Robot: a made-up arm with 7 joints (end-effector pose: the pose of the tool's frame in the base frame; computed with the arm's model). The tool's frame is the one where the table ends. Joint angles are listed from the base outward.
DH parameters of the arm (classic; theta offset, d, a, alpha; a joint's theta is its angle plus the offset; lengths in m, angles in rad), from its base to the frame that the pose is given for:
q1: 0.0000 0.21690 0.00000 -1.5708
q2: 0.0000 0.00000 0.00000 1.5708
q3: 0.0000 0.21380 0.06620 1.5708
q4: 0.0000 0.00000 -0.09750 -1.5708
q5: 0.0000 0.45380 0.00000 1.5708
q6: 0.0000 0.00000 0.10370 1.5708
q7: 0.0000 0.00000 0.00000 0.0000
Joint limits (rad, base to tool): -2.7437..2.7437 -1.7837..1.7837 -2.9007..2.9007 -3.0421..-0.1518 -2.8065..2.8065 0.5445..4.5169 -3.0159..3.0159
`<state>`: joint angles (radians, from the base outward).
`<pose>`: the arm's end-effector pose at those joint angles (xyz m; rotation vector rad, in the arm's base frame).
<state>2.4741 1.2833 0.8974 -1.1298 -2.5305 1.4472 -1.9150</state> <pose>-0.7380 0.0664 0.0540 -1.4819 0.5300 0.7154</pose>
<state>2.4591 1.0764 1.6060 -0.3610 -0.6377 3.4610 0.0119</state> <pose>-0.4657 0.3171 0.5880 -0.6119 -0.6501 0.3591</pose>
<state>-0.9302 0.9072 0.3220 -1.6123 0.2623 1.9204 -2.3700</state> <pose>0.5213 -0.3843 -0.0518 -1.7701 -1.7380 -0.5793</pose>
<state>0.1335 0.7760 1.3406 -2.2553 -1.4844 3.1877 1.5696</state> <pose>-0.0503 0.4899 0.2192 -1.8585 -1.0673 0.0420</pose>
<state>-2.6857 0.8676 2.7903 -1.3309 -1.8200 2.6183 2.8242</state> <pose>0.0784 -0.0773 0.8894 -0.0674 0.9900 -1.8596</pose>
